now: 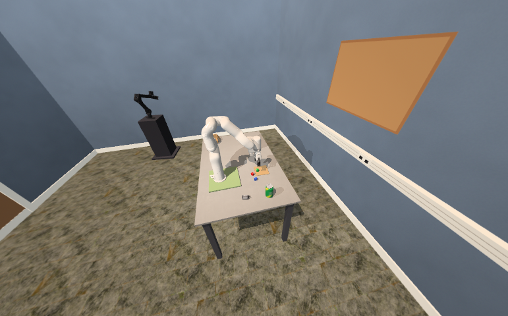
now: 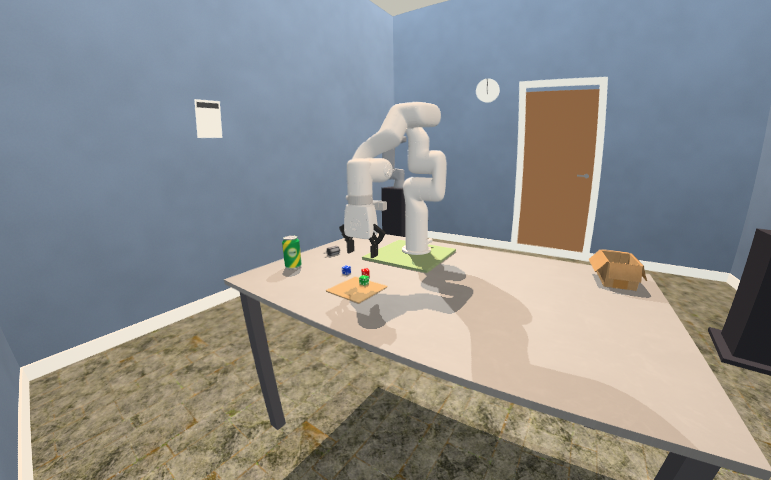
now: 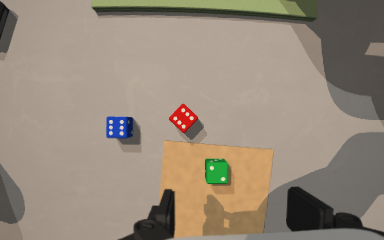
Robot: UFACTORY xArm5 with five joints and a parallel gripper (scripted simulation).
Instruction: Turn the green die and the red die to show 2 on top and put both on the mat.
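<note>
The red die lies 100 mm below my hand, 60 mm behind it and 50 mm to the right of it. Round my hand: blue die 120 mm to the right, 100 mm below, 30 mm behind; then green die 100 mm below; then mat 110 mm below, 40 mm ahead, 10 mm to the left.
</note>
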